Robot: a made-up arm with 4 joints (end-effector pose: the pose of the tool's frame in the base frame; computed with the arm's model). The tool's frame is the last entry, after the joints. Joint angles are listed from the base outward.
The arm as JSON. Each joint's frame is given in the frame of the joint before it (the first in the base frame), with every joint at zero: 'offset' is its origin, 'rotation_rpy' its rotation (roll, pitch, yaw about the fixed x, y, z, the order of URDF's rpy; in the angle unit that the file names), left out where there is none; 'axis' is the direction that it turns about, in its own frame. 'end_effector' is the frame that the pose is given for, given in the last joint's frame.
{
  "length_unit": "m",
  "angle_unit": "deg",
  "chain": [
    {
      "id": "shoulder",
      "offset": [
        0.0,
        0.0,
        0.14
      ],
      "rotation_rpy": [
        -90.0,
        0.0,
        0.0
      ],
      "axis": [
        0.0,
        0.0,
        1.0
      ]
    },
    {
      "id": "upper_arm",
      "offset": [
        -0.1,
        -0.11,
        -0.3
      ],
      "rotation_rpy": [
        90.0,
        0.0,
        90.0
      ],
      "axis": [
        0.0,
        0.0,
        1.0
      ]
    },
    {
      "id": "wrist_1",
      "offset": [
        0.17,
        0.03,
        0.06
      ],
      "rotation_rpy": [
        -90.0,
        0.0,
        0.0
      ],
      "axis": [
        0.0,
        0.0,
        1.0
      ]
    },
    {
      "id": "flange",
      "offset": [
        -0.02,
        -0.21,
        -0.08
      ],
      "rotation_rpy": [
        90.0,
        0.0,
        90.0
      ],
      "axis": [
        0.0,
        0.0,
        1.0
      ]
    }
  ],
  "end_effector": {
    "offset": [
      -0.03,
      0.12,
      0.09
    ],
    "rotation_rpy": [
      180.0,
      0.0,
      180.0
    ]
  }
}
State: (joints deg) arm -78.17 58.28 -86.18 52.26
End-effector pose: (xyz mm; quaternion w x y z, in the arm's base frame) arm -173.0 -425.9 228.7 0.0918 0.8172 -0.5629 -0.0829
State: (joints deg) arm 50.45 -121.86 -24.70 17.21
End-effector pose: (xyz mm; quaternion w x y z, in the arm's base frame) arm 248.5 -430.5 36.1 0.5481 -0.7011 0.0034 0.4561
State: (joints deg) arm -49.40 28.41 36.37 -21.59
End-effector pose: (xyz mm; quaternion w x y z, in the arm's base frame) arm 166.6 -73.8 95.3 0.9148 0.1560 -0.1417 0.3444
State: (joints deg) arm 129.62 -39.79 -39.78 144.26
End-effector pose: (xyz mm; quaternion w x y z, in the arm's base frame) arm 2.0 -465.2 -123.1 0.5268 -0.6416 0.1738 -0.5297
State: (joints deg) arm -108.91 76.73 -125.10 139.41
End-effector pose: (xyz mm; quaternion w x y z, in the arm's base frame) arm 68.7 -421.8 20.6 0.2055 -0.8684 -0.3340 -0.3036
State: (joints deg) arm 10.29 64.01 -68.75 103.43
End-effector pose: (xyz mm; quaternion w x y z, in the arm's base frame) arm 149.4 -439.2 172.6 0.1938 0.5783 0.0644 -0.7898
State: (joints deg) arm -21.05 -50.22 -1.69 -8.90
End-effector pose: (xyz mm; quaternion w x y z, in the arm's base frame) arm 205.2 -432.6 116.5 0.8906 -0.4309 -0.1455 -0.0023
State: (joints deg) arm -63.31 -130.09 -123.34 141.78
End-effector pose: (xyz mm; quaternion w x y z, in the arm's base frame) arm -216.0 -129.2 108.9 0.4205 0.1410 -0.8797 0.1716
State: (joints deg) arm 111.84 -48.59 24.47 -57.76
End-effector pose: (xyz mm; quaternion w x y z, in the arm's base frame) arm -117.0 -487.9 139.1 0.1597 0.1481 0.8845 0.4126
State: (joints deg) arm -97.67 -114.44 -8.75 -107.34
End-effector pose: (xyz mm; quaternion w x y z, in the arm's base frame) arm -260.7 -482.1 161.5 0.6665 -0.7048 0.2266 -0.0877
